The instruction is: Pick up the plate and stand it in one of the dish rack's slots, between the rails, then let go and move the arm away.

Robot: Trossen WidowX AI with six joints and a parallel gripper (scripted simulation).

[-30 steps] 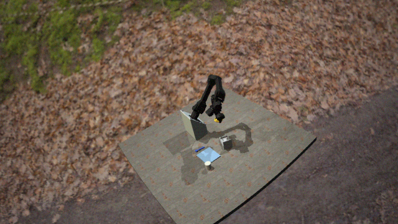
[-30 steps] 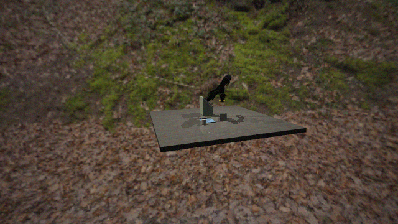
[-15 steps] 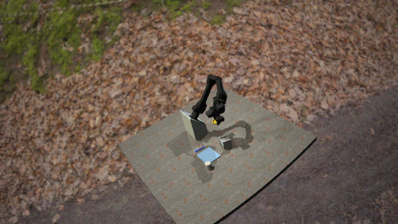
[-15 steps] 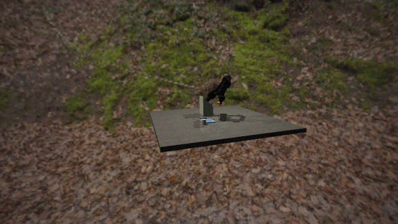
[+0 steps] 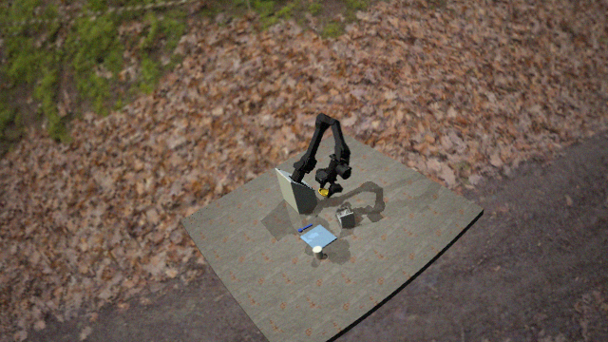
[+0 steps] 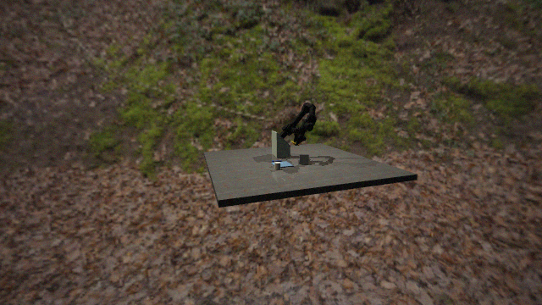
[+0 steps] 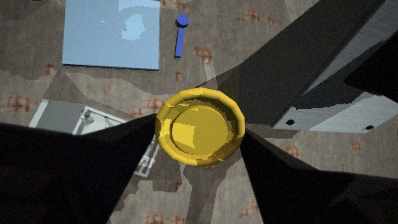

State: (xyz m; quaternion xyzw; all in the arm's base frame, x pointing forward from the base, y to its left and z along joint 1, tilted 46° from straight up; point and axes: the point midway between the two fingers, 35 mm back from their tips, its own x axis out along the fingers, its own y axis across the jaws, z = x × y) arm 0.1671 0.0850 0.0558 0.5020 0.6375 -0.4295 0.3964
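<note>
Right now the dish rack is 11 cm ahead of my gripper tip, 5 cm to the left of it and 11 cm below it. The rest, counted from my gripper tip: blue spoon: 3 cm ahead, 17 cm to the right, 13 cm below; light blue mat: 15 cm ahead, 14 cm to the right, 13 cm below; yellow plate: 1 cm above.
</note>
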